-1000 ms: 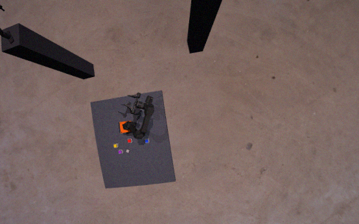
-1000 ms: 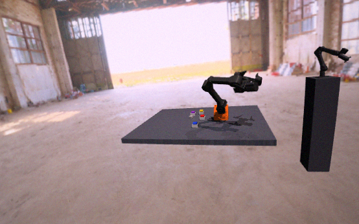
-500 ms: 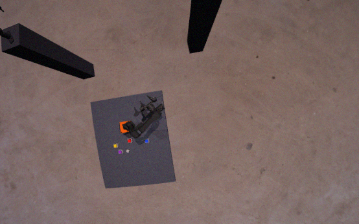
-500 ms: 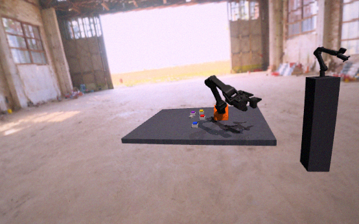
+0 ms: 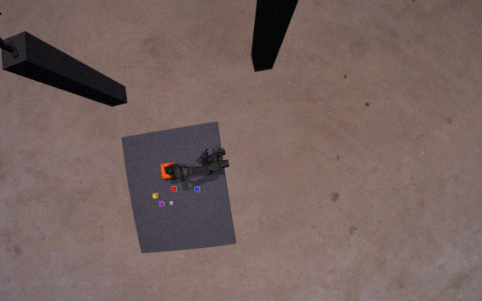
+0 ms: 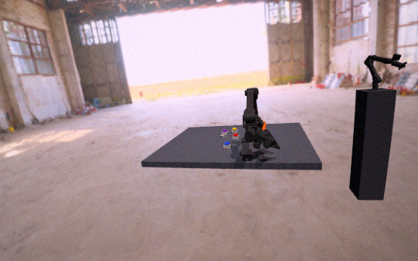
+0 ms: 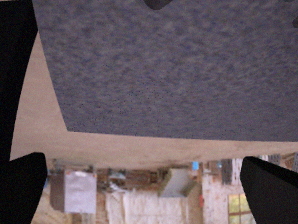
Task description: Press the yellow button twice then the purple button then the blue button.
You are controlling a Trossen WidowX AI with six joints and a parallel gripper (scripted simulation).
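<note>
My gripper tip is now 590 mm to the left of the yellow button, 320 mm short of it and 40 mm above it. The rest, counted from my gripper tip: purple button 550 mm to the right, 400 mm ahead, 40 mm below; then red button 410 mm to the right, 290 mm ahead, 40 mm below; then blue button 330 mm ahead, 210 mm to the right, 40 mm below.
</note>
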